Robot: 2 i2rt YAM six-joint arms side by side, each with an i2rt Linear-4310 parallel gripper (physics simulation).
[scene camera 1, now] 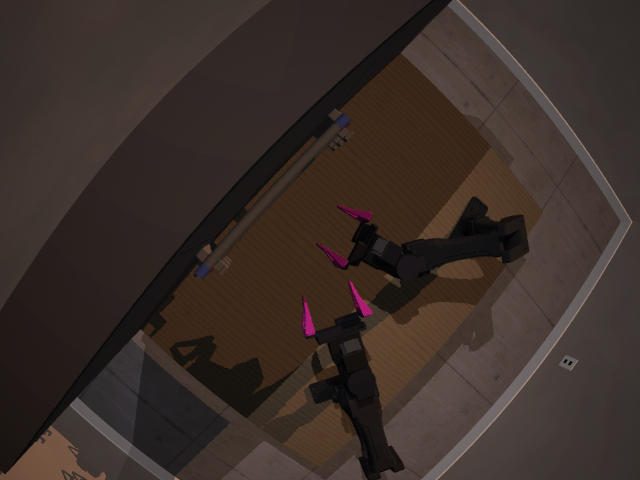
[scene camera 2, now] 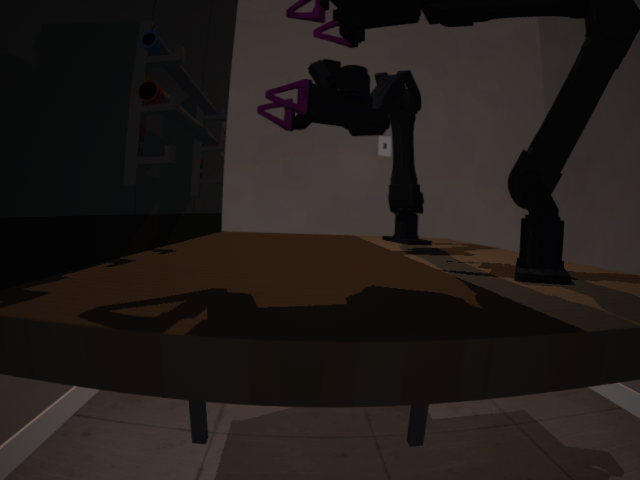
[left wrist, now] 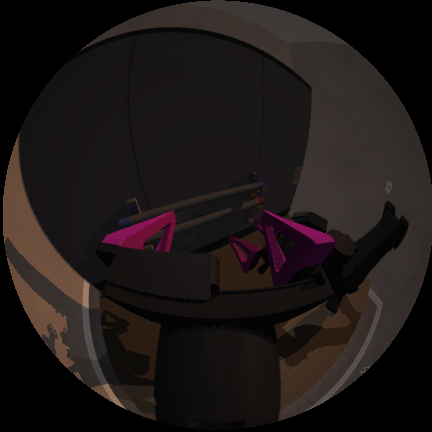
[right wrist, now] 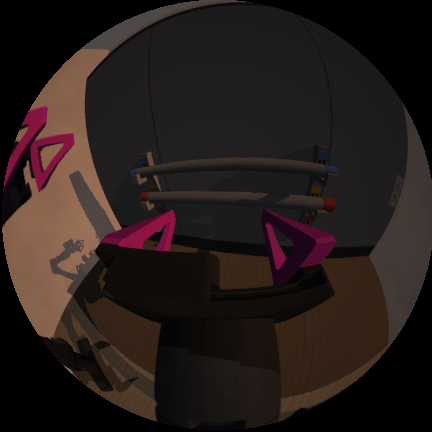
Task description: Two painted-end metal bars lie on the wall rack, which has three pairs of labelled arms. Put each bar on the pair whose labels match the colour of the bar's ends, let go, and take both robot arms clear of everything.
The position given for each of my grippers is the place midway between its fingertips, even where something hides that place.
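Note:
My left gripper (scene camera 1: pixel 326 288), (scene camera 2: pixel 300 24), (right wrist: pixel 62 129). My right gripper (scene camera 1: pixel 327 224), (scene camera 2: pixel 261 102), (right wrist: pixel 217 214). Blue-ended bar (scene camera 1: pixel 282 182). Red-ended bar (right wrist: pixel 251 198). Dark wall panel (scene camera 2: pixel 73 73), (left wrist: pixel 195 101), (right wrist: pixel 221 85).

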